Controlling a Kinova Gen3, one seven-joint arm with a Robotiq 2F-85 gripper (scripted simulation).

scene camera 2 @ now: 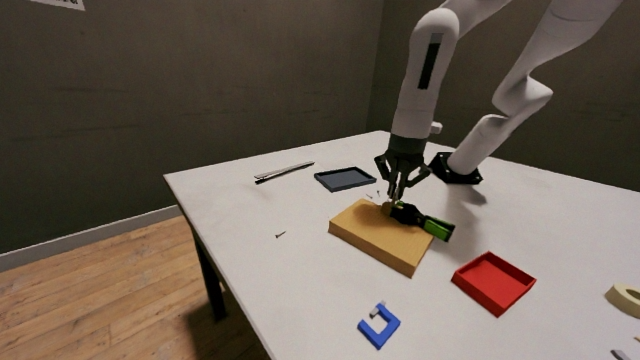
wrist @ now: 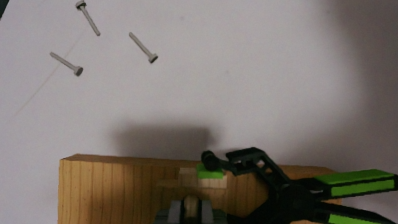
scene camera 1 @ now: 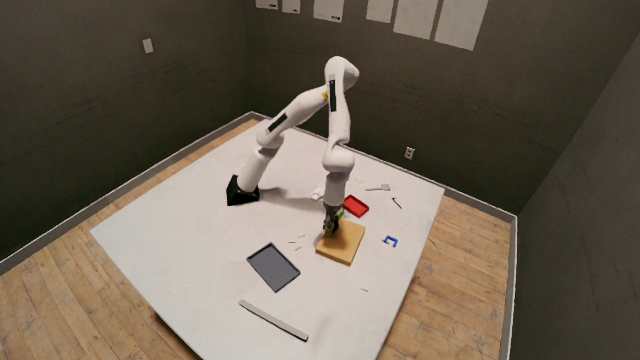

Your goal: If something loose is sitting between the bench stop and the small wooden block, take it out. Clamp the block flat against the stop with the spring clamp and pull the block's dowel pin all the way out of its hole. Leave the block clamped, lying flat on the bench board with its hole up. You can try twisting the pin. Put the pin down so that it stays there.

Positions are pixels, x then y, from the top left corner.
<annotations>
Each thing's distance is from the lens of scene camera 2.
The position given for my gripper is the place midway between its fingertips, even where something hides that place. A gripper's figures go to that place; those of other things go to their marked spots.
my gripper point(scene camera 2: 393, 198): 57 cm
grey tray point(scene camera 2: 336, 180): 78 cm
red tray point(scene camera 2: 488, 279): 56 cm
The marked spots on the grey tray and the red tray are 48 cm apart.
</annotations>
